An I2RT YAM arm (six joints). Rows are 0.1 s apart.
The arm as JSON. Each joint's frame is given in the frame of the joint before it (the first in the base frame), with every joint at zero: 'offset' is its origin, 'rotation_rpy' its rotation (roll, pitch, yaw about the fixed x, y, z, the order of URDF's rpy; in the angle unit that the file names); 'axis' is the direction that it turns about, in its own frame. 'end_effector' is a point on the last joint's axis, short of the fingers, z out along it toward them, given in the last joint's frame.
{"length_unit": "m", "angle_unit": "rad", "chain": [
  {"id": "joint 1", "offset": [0.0, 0.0, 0.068], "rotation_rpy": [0.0, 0.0, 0.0], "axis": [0.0, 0.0, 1.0]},
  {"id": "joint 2", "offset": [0.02, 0.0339, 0.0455], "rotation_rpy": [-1.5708, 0.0, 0.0], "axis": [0.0, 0.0, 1.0]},
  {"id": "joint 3", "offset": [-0.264, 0.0, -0.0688], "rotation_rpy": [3.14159, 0.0, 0.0], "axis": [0.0, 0.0, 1.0]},
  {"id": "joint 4", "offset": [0.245, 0.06, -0.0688], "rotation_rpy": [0.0, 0.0, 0.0], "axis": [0.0, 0.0, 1.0]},
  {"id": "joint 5", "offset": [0.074, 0.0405, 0.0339], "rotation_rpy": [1.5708, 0.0, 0.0], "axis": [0.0, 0.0, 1.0]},
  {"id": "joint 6", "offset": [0.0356, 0.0, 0.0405], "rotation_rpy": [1.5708, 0.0, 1.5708], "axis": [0.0, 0.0, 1.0]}
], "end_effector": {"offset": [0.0, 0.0, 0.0], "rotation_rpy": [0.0, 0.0, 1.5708]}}
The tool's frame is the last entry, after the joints.
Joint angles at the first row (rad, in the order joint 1, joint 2, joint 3, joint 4, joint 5, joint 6):
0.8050 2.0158 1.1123 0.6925 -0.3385 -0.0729
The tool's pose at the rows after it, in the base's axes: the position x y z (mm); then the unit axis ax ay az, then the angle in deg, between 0 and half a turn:
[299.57 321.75 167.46 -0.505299 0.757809 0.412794 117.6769]
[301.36 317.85 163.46 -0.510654 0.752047 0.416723 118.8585]
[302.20 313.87 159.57 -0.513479 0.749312 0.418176 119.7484]
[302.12 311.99 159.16 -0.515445 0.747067 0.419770 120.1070]
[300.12 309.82 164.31 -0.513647 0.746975 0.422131 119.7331]
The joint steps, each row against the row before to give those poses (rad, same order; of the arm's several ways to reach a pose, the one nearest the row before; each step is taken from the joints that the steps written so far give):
-0.0145 0.0191 0.0091 -0.0133 -0.0483 -0.0060
-0.0116 0.0038 -0.0070 -0.0042 -0.0334 -0.0067
-0.0095 0.0015 -0.0109 -0.0008 -0.0220 -0.0052
-0.0039 -0.0034 -0.0055 -0.0023 -0.0116 -0.0027
-0.0003 -0.0202 -0.0104 -0.0008 0.0012 0.0050

